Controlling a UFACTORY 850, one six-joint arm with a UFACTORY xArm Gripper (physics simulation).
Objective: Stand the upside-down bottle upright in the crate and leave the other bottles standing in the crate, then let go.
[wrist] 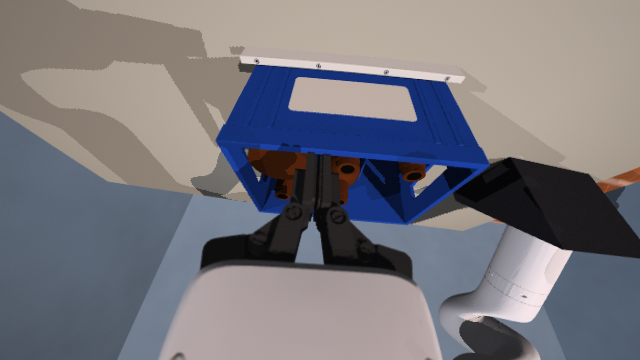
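The blue crate is at the centre of the wrist view, with its open side facing the gripper. The upside-down bottle shows its broad, rounded brown base at the crate's left end; its neck is hidden. Brown bottle mouths show in the crate: one below that base, one just right of the fingers, one partly behind the right finger, and one towards the right end. My gripper is shut and empty, its fingertips in front of the crate opening between the upside-down bottle and the bottle mouths on the right.
A white strip with screws runs along the crate's far lower edge on the beige table top. A black angular block is close to the crate's right end, with a white arm part below it. An orange strip shows at the right edge.
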